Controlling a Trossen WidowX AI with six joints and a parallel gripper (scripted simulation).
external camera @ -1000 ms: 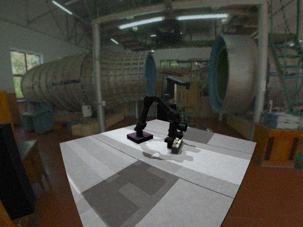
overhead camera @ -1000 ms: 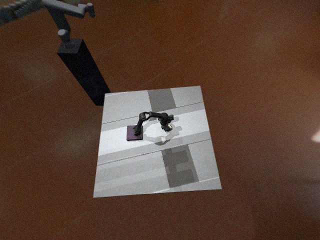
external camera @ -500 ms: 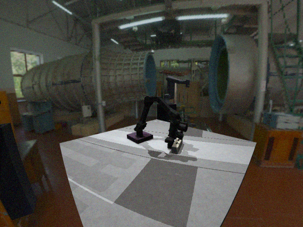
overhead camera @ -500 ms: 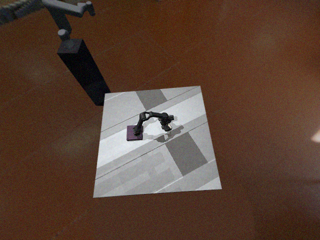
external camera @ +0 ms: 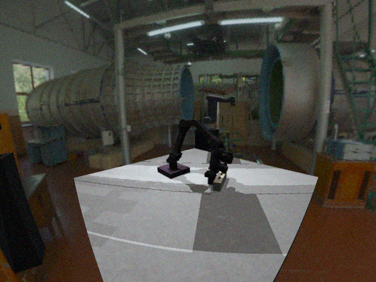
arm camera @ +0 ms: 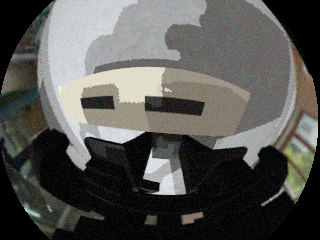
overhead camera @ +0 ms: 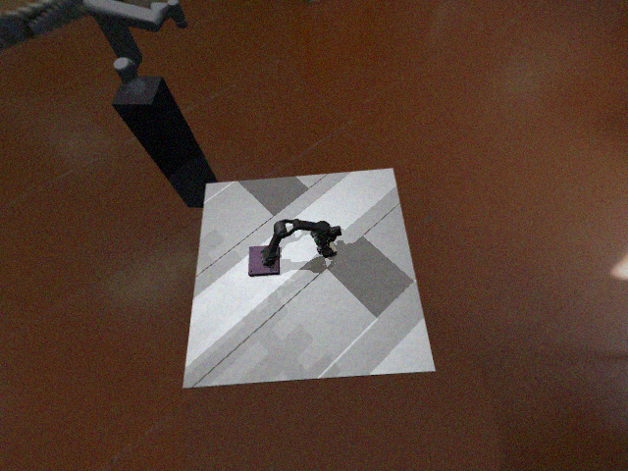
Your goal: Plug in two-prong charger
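Now: gripper tip 20 mm short of the two-prong charger, 10 mm to the right of it and 10 mm below it.
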